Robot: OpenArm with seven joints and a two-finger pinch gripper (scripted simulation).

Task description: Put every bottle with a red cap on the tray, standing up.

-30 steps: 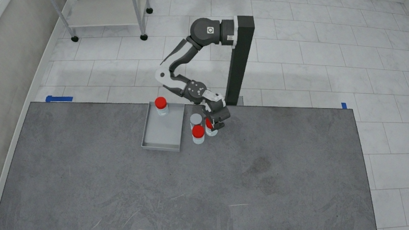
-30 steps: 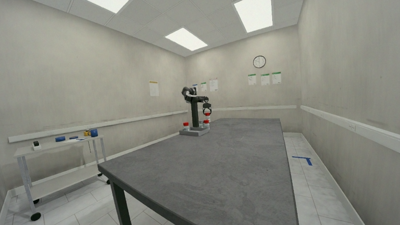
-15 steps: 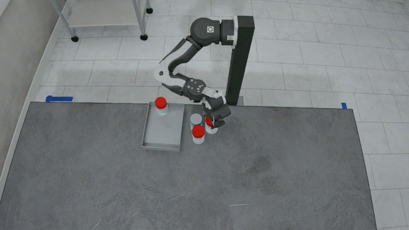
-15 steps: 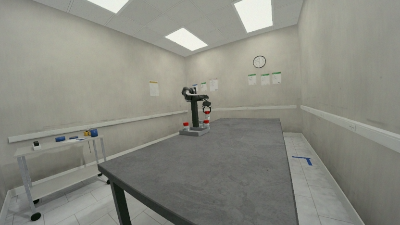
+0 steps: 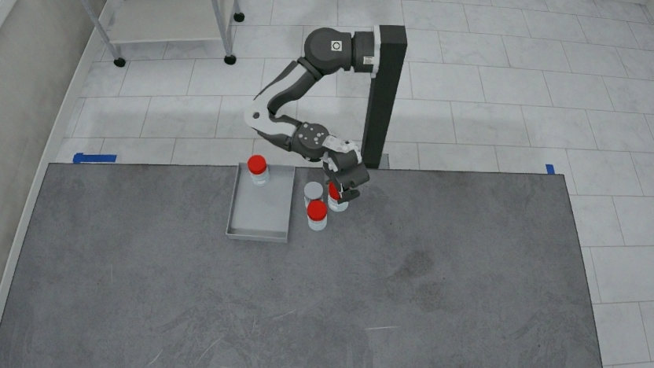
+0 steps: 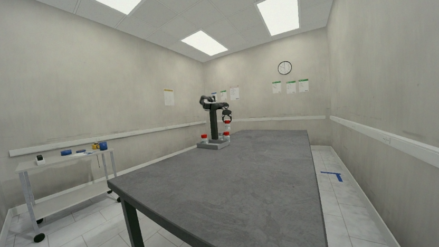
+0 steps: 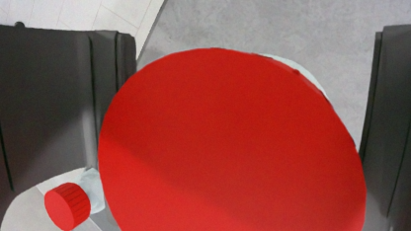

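My gripper is now 23 cm to the left of the grey tray, 19 cm above it and 4 cm past it. From my hand the other things lie so: grey-capped bottle 16 cm below, 7 cm to the right, 4 cm behind.
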